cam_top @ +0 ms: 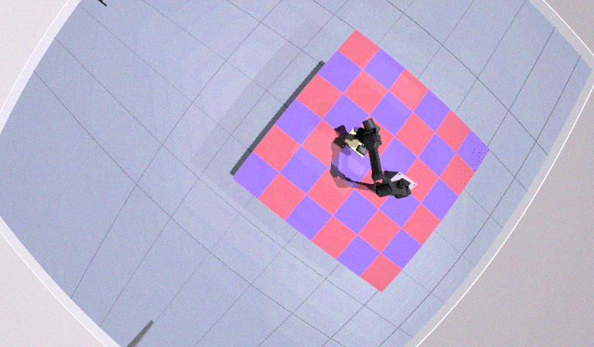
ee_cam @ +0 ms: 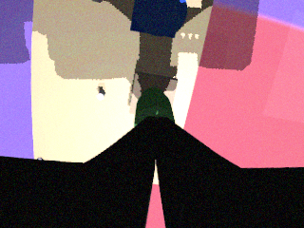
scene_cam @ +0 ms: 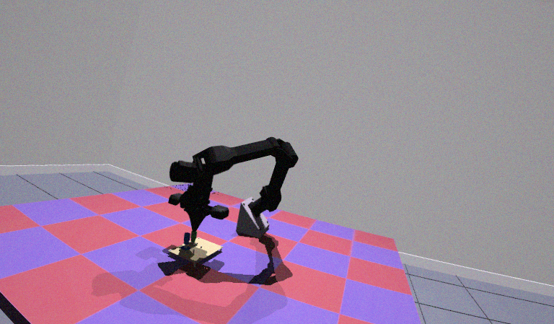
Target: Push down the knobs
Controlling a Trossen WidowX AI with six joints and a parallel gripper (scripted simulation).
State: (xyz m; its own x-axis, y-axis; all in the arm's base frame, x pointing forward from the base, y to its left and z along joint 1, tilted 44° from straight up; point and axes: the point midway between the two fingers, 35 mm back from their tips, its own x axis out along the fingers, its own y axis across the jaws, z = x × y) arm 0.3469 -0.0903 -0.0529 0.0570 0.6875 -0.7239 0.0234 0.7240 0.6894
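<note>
My gripper tip is 5 cm short of the blue knob and 1 cm above it. From my gripper tip the other things lie so: green knob (2 cm below).
</note>
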